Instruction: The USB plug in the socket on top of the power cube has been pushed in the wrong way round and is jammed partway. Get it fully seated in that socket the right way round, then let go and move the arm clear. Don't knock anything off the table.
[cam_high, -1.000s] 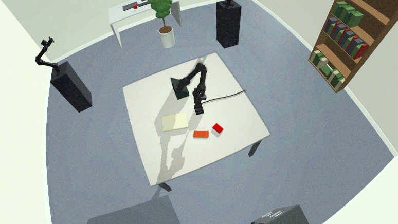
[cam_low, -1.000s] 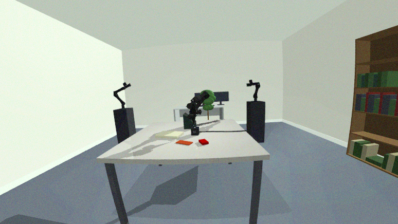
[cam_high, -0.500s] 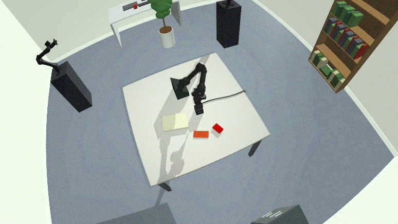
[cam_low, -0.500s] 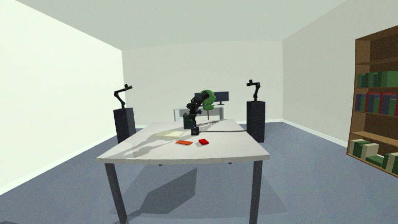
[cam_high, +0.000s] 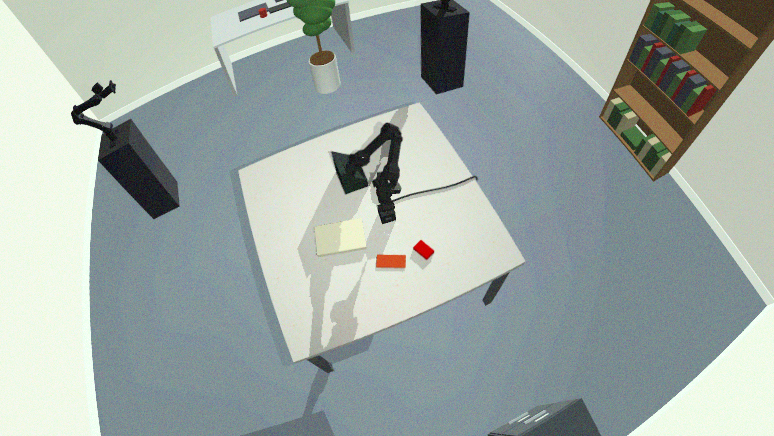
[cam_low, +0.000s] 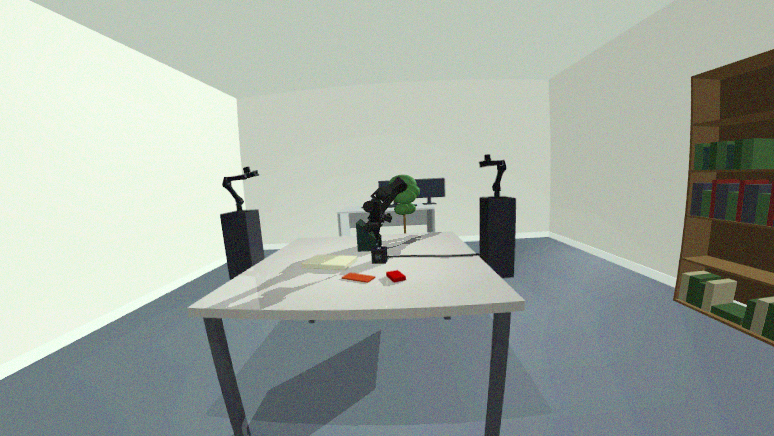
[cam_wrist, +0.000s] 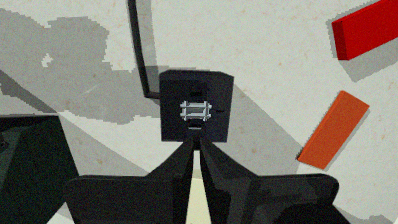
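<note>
Right now my gripper tip is 20 mm above the silver USB plug. The rest, counted from my gripper tip: red block 270 mm ahead, 120 mm below, 90 mm to the left; then orange block 250 mm ahead, 130 mm below, 80 mm to the right; then pale notepad 270 mm to the right, 120 mm below, 20 mm ahead.
</note>
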